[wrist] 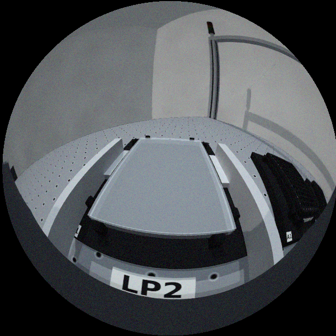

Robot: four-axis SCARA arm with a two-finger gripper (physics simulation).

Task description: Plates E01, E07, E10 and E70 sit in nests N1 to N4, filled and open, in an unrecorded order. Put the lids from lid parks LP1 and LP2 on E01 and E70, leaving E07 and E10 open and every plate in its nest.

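Observation:
A pale grey, flat lid lies level over the black base of the lid park with the white LP2 label, in the middle of the wrist view. Dark supports show under its near edge. My gripper has one finger on each side of the lid, and the pads meet its left and right edges. It is shut on the lid. Whether the lid is clear of its supports is hard to tell. The numbers on the plates cannot be read, and the nest labels N1 to N4 and LP1 do not show.
A black holder with an A1 tag and dark, ribbed items stands at the right, just beyond the right finger. A perforated grey deck spreads behind and to the left. A post with a small signal light stands at the back.

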